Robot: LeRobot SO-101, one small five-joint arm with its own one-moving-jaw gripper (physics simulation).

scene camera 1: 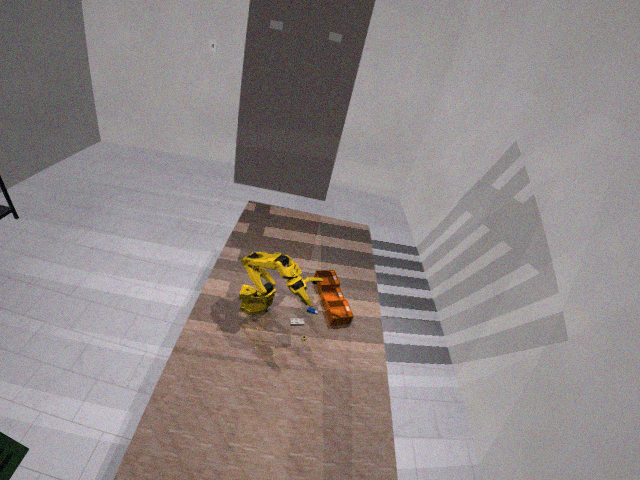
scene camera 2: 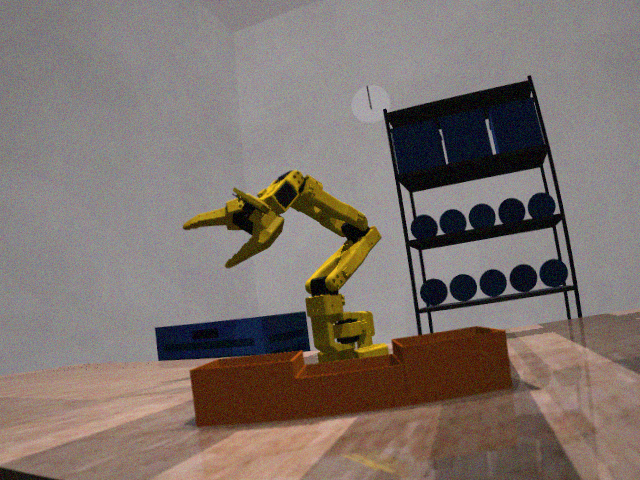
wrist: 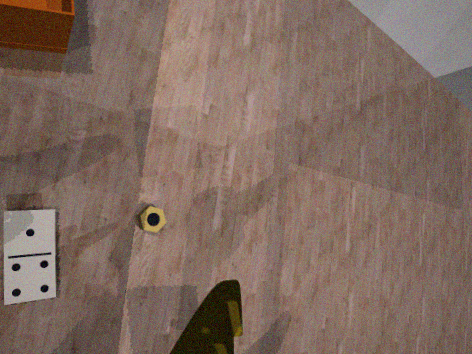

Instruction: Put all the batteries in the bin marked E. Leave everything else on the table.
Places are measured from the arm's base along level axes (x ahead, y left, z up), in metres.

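Pixels of known places: hand, its tool point: (scene camera 1: pixel 306 304) (scene camera 2: pixel 226 263) (wrist: pixel 240 299); arm's base, origin of its link: (scene camera 1: pixel 258 304).
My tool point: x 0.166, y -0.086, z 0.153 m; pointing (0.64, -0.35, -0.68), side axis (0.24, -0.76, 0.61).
Note:
Ahead of a thing's pixels: the offset from my tool point to its top centre. "spot": to the spot under its first point. Level surfaces: height alone.
A small blue item {0.104 m left, 0.041 m ahead, 0.146 m down} (scene camera 1: pixel 312 310), possibly a battery, shows beside one jaw tip in scene camera 1; it is too small to identify surely. My gripper (scene camera 1: pixel 316 294) (scene camera 2: pixel 205 246) is open and empty, its jaws wide apart, raised high above the table in scene camera 2. In the wrist view one notched jaw shows at the bottom. The bin marked E (scene camera 1: pixel 340 316) (scene camera 2: pixel 242 395) is the near end of the orange three-part bin row in scene camera 1, and the left part in scene camera 2. Its letter is unreadable here, and its inside is hidden in scene camera 2.
A white domino {0.038 m left, 0.013 m back, 0.146 m down} (scene camera 1: pixel 296 321) (wrist: pixel 30 255) and a brass hex nut {0.027 m right, 0.019 m ahead, 0.145 m down} (scene camera 1: pixel 303 338) (wrist: pixel 153 219) lie on the table {0.153 m down} (scene camera 1: pixel 248 413) (wrist: pixel 325 250). An orange bin corner {spot: 0.068 m left, 0.106 m ahead, 0.129 m down} (wrist: pixel 32 30) shows at the wrist view's upper left. The middle bin {0.182 m left, 0.111 m ahead, 0.107 m down} (scene camera 2: pixel 351 390) has lower walls.

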